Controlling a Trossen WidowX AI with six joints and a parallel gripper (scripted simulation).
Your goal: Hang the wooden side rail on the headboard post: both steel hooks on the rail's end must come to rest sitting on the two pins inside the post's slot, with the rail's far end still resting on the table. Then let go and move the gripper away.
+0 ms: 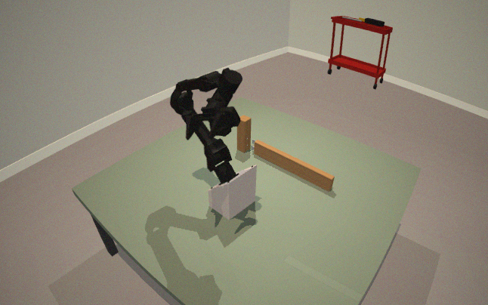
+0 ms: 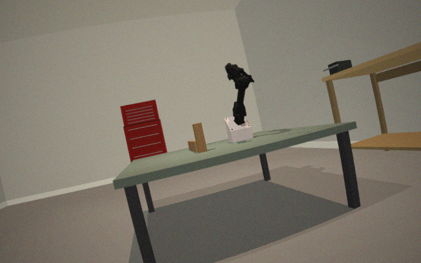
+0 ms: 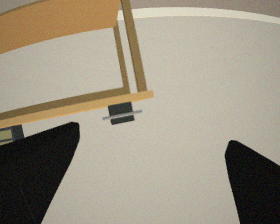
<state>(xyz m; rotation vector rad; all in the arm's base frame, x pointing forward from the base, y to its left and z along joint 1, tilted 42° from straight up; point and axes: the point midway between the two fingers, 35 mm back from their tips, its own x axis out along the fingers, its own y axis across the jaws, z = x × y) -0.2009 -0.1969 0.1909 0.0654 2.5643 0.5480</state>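
Right now the wooden headboard post is 570 mm ahead of my gripper tip, 200 mm to the left of it and 340 mm below it.
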